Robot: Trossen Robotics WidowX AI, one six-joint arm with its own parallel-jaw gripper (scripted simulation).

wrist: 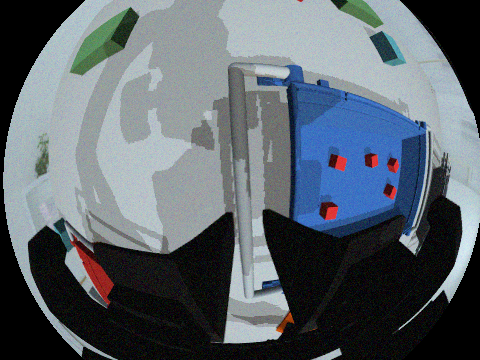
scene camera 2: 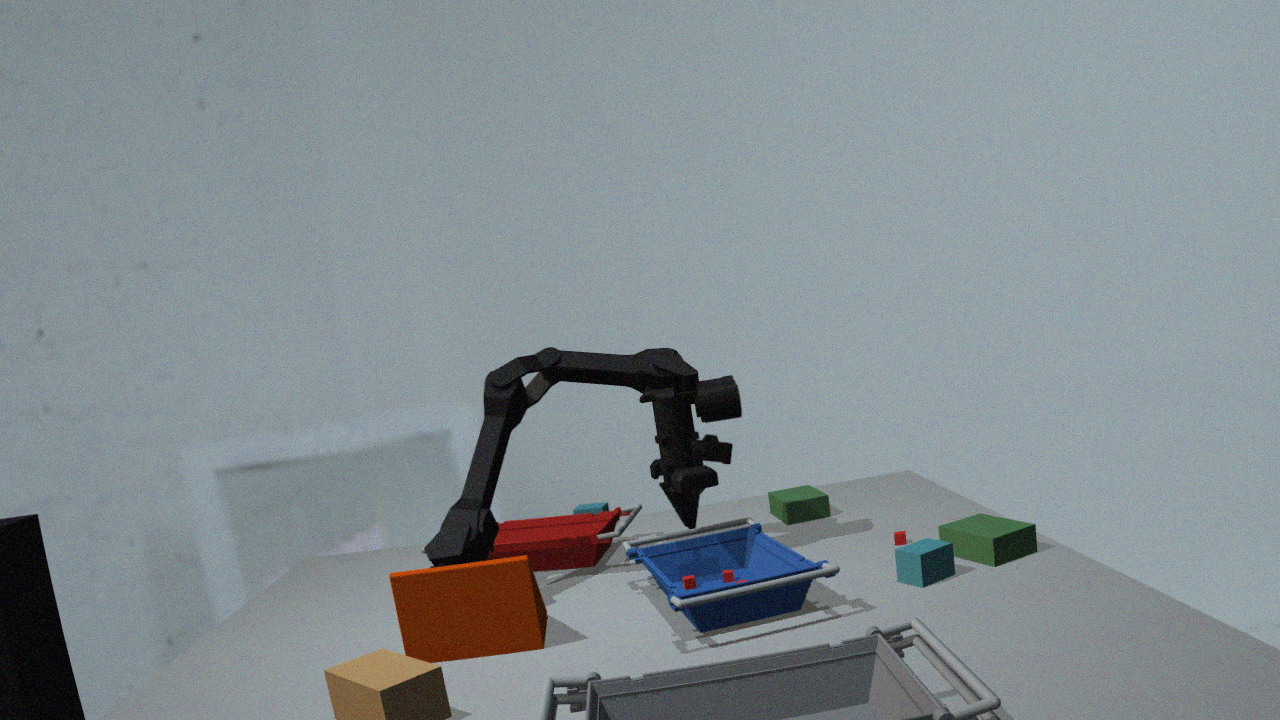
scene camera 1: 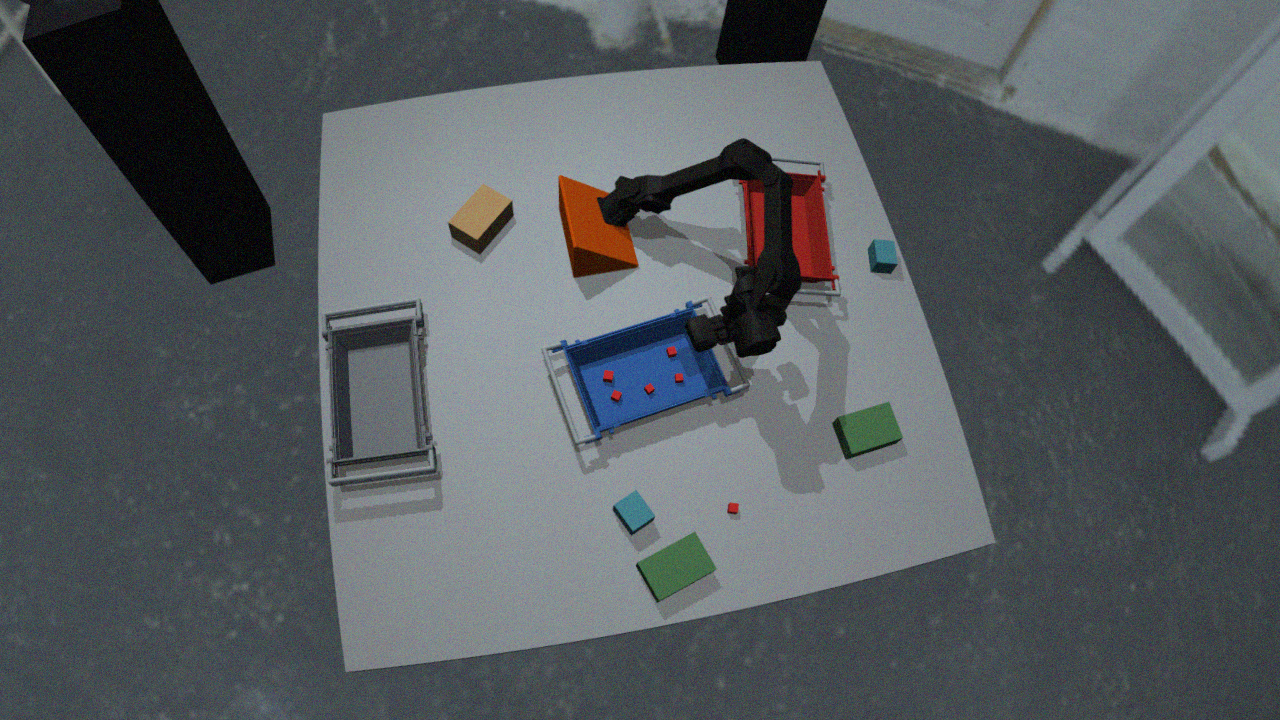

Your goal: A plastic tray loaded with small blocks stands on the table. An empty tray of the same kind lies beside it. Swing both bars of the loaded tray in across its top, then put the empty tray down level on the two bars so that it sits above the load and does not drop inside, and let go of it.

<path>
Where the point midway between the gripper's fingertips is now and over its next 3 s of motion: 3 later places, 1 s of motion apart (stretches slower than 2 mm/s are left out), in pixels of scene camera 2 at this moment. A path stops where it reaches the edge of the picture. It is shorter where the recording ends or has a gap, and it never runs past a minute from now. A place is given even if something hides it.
My gripper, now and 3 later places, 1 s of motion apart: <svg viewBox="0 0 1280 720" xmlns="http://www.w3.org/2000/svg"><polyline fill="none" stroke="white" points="690,527 688,531 699,531 738,523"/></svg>
</path>
